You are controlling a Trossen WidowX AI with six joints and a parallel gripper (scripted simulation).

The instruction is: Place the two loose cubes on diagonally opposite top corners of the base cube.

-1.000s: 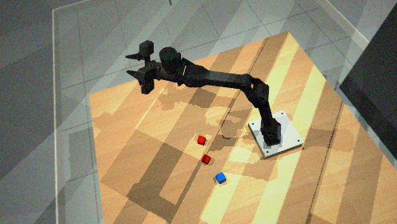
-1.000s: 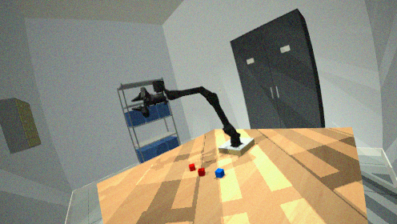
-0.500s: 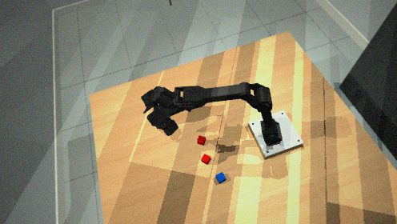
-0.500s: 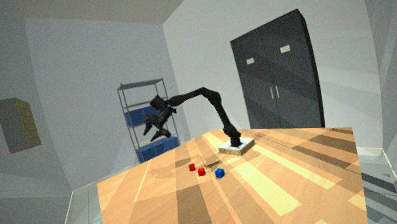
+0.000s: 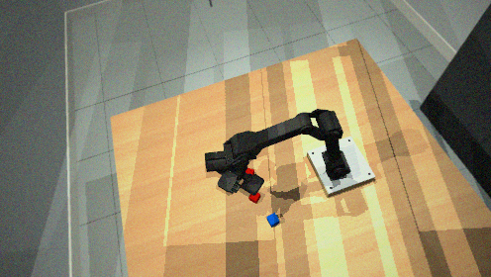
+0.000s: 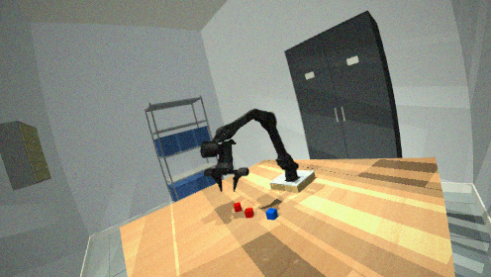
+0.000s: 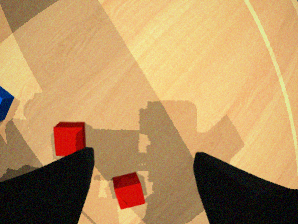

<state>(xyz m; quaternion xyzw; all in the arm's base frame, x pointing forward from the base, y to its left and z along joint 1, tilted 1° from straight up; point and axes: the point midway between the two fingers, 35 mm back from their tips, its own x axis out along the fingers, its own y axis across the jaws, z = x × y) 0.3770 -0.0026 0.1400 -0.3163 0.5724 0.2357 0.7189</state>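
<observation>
Now: gripper tip 11 cm past the blue cube, 12 cm to the right of it and 13 cm above it.
</observation>
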